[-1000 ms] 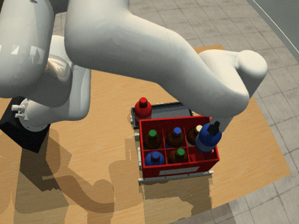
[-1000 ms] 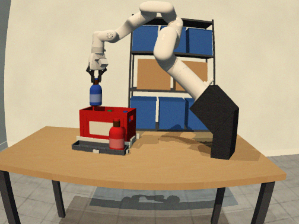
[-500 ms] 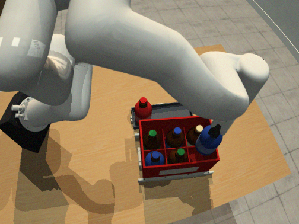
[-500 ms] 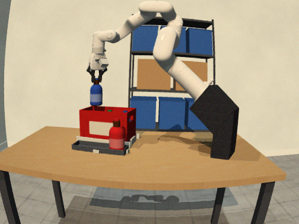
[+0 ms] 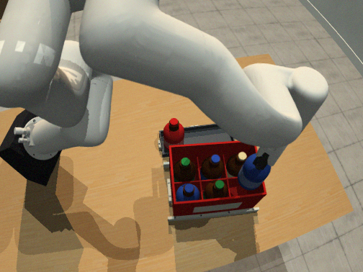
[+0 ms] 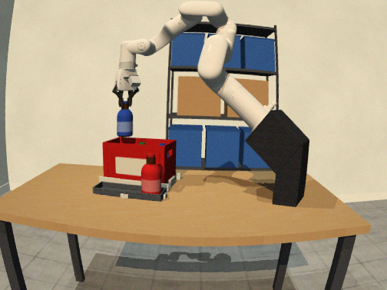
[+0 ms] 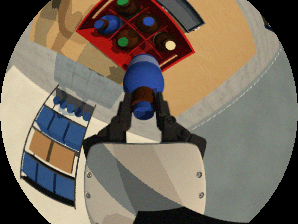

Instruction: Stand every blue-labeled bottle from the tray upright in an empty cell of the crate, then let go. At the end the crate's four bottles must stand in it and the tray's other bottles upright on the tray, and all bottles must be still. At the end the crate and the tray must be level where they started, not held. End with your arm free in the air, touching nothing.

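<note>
My hand is 70 mm past the red crate, 70 mm to the right of it and 250 mm above it. From my hand the other things lie so: red-labeled bottle (100 mm behind, 290 mm to the left, 250 mm below); then dark tray (10 mm behind, 260 mm to the left, 320 mm below).
</note>
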